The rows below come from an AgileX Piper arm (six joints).
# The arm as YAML. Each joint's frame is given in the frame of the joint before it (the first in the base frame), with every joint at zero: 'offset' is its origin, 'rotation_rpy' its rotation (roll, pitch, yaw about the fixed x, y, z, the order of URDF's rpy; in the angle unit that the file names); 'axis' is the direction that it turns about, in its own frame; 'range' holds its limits. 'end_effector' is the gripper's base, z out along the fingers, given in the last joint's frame.
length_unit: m
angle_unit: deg
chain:
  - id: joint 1
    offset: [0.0, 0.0, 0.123]
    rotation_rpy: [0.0, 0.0, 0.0]
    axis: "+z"
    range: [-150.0, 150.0]
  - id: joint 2
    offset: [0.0, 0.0, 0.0]
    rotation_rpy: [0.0, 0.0, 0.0]
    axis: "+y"
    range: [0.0, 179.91]
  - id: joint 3
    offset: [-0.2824, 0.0, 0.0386]
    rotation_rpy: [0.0, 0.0, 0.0]
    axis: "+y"
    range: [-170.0, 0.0]
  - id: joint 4
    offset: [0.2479, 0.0, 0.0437]
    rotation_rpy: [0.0, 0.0, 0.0]
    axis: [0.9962, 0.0, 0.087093]
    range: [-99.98, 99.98]
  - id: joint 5
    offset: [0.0, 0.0, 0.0]
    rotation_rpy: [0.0, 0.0, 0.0]
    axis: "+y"
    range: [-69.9, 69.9]
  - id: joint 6
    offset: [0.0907, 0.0, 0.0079]
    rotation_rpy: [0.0, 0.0, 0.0]
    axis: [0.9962, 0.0, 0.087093]
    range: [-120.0, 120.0]
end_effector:
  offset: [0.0, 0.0, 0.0]
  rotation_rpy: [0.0, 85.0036, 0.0]
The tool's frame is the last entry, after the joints.
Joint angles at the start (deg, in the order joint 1, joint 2, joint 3, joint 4, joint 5, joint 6): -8.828 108.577 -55.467 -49.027 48.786 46.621
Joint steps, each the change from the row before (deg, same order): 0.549 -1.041 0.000 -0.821 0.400 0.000; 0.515 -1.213 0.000 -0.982 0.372 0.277; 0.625 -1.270 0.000 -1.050 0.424 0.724; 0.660 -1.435 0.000 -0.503 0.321 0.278; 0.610 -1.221 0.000 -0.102 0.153 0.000; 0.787 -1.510 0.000 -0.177 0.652 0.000; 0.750 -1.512 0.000 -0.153 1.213 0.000; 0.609 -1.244 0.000 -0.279 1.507 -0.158; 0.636 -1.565 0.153 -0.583 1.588 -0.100; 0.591 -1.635 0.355 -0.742 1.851 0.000; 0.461 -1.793 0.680 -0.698 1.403 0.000; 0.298 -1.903 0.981 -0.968 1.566 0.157; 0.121 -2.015 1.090 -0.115 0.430 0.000; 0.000 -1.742 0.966 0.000 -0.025 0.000
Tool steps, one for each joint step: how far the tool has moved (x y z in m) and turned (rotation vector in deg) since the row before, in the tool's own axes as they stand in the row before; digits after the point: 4 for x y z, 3 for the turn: -0.0012 -0.0017 -0.0064 0.478 -1.318 -0.390; -0.0015 -0.0026 -0.0071 0.528 -1.548 -0.069; -0.0016 -0.0025 -0.0077 0.565 -1.661 0.307; -0.0014 -0.0025 -0.0085 0.165 -1.574 0.308; -0.0010 -0.0015 -0.0073 -0.141 -1.258 0.206; -0.0008 -0.0024 -0.0091 0.171 -1.287 0.211; -0.0001 -0.0033 -0.0089 0.567 -0.869 0.279; 0.0004 -0.0036 -0.0073 0.915 -0.450 0.011; 0.0009 -0.0049 -0.0082 1.103 -0.710 0.018; 0.0020 -0.0057 -0.0077 1.416 -0.498 0.026; 0.0032 -0.0060 -0.0069 1.127 -0.567 0.076; 0.0046 -0.0072 -0.0058 1.489 -0.390 0.116; 0.0050 -0.0060 -0.0050 0.215 -0.490 0.530; 0.0042 -0.0049 -0.0038 -0.126 -0.541 0.562
